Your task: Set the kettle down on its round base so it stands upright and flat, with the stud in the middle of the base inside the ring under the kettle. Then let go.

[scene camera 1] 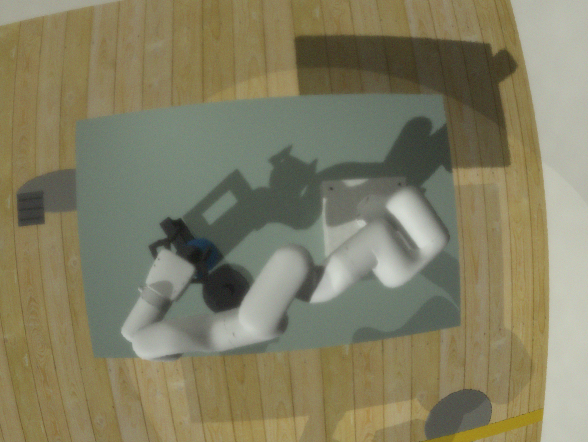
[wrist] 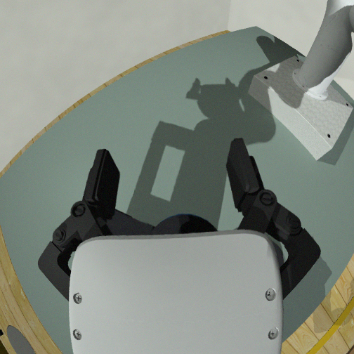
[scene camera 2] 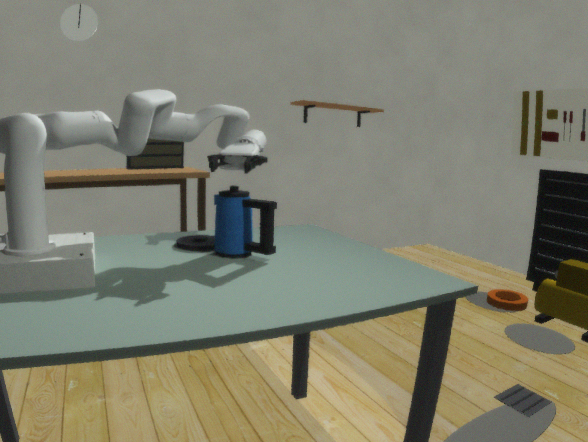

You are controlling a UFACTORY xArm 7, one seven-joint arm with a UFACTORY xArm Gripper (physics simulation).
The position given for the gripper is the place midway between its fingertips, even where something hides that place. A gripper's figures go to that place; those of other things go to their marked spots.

The gripper (scene camera 1: 194, 236): 0.85 m from the lens. A blue kettle (scene camera 1: 191, 249): 0.93 m from the lens. A round black base (scene camera 1: 226, 288) is 1.08 m from the lens. The marked spots on the blue kettle and the round black base are 0.21 m apart.
